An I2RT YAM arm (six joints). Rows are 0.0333 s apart.
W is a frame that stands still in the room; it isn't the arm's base.
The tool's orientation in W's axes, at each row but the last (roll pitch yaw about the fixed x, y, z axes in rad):
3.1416 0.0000 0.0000
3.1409 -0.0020 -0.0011
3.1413 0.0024 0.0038
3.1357 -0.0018 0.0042
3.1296 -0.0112 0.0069
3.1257 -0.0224 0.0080
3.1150 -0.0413 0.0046
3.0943 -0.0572 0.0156
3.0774 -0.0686 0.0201
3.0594 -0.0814 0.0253
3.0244 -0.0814 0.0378
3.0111 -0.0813 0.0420
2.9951 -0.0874 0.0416
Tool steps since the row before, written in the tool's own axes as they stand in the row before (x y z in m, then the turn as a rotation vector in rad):
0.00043 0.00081 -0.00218 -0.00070 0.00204 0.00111
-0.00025 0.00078 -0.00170 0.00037 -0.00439 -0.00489
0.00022 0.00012 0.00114 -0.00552 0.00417 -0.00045
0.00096 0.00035 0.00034 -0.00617 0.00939 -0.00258
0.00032 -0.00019 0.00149 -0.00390 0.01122 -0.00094
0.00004 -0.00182 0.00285 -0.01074 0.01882 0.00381
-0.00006 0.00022 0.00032 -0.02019 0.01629 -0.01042
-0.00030 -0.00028 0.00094 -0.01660 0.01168 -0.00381
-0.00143 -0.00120 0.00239 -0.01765 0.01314 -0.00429
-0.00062 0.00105 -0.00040 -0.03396 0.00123 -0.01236
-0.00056 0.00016 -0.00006 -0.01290 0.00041 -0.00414
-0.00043 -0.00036 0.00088 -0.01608 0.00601 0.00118
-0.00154 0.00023 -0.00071 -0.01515 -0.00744 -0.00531
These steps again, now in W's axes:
0.00043 -0.00081 0.00218 -0.00070 -0.00204 -0.00111
-0.00025 -0.00078 0.00170 0.00037 0.00439 0.00489
0.00022 -0.00012 -0.00114 -0.00550 -0.00419 0.00046
0.00096 -0.00035 -0.00034 -0.00614 -0.00940 0.00262
0.00034 0.00017 -0.00149 -0.00383 -0.01123 0.00103
0.00009 0.00178 -0.00288 -0.01051 -0.01896 -0.00375
-0.00005 -0.00023 -0.00032 -0.02055 -0.01610 0.01001
-0.00025 0.00023 -0.00097 -0.01664 -0.01175 0.00340
-0.00128 0.00102 -0.00255 -0.01770 -0.01320 0.00390
-0.00063 -0.00103 0.00043 -0.03484 -0.00109 0.00962
-0.00056 -0.00017 0.00003 -0.01319 -0.00042 0.00310
-0.00036 0.00023 -0.00095 -0.01572 -0.00678 -0.00169
-0.00159 -0.00019 0.00060 -0.01578 0.00749 0.00283

